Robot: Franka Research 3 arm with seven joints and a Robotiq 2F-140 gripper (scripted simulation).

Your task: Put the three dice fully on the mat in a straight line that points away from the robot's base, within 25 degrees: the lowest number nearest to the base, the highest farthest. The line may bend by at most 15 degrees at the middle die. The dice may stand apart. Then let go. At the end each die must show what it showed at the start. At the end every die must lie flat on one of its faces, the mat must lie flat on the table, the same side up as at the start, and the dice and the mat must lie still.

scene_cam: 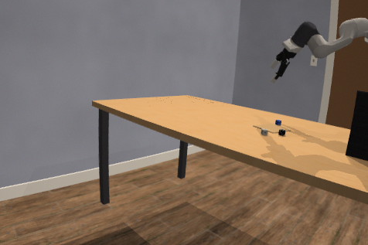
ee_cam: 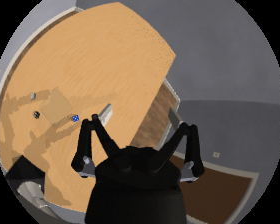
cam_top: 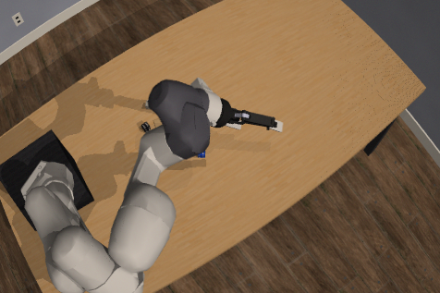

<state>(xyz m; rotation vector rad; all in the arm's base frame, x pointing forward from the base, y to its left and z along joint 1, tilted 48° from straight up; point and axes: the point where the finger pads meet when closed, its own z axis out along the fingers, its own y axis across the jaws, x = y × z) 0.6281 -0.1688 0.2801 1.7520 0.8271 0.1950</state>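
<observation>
My gripper is now 12 cm past the blue die, 13 cm to the right of it and 26 cm above it. From my hand the other things lie so: white die: 15 cm behind, 41 cm to the left, 26 cm below; then thin tan mat: 13 cm behind, 26 cm to the left, 27 cm below; then black die: 21 cm behind, 34 cm to the left, 26 cm below.
</observation>
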